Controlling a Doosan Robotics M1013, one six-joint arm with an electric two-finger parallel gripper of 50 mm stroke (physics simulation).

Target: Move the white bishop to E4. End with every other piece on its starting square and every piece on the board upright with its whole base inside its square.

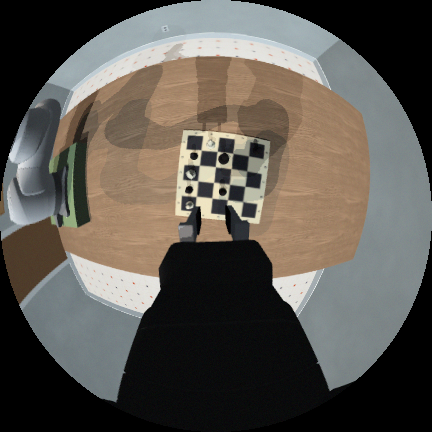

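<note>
The white bishop stands in the top row of the board, on the light square second from the left, E4. It looks upright from above, and its base appears inside the square. My gripper is partly open with nothing between its fingers. It is above the near edge of the board, well away from the bishop. Other white pieces stand in the left column, one mid-column and one at the near corner. Fine detail of the bases is too small to tell.
Black pieces stand at the left, in the middle column and at the far right corner. A green block-like object and a grey robot arm are at the left edge of the wooden table.
</note>
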